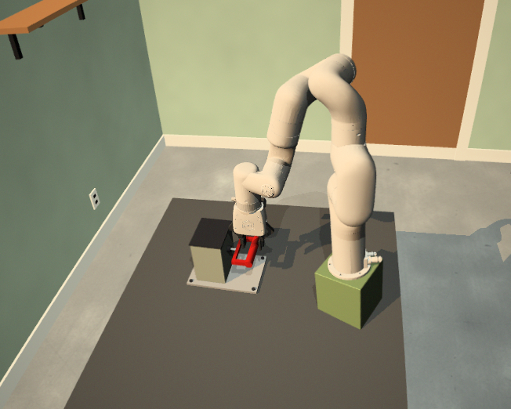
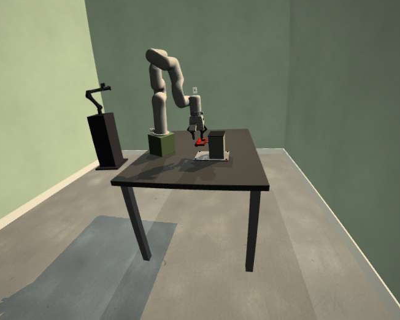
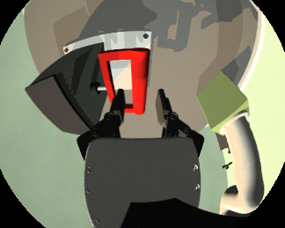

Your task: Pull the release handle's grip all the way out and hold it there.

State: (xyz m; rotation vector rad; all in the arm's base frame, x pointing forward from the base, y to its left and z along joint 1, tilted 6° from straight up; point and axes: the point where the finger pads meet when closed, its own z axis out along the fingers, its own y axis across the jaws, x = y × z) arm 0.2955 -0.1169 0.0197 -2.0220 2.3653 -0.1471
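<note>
My gripper is now 9 cm short of the grey baseplate, 2 cm to the left of it and 14 cm above it.
</note>
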